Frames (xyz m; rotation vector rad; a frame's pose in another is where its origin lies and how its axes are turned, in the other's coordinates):
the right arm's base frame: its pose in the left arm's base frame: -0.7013 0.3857 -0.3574 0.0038 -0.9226 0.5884
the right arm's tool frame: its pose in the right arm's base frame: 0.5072 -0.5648 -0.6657 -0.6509 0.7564 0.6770
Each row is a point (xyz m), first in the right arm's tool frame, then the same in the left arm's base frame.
Working: the right arm's tool frame: its pose in the left arm's base frame: 0.3002 0.3163 -0.2496 -1.0821 -0.3116 0.7994

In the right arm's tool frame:
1: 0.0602 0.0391 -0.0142
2: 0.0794 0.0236 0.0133
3: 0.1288 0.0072 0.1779
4: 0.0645 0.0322 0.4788
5: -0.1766 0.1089 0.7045
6: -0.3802 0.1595 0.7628
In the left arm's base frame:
1: 0.3333 0.3587 -0.2992
2: 0.3368 0.3870 -0.2757
3: 0.2807 0.5277 -0.1928
4: 0.0485 0.6873 -0.0667
5: -0.2828 0.6830 0.0054
6: -0.4785 0.5884 0.0178

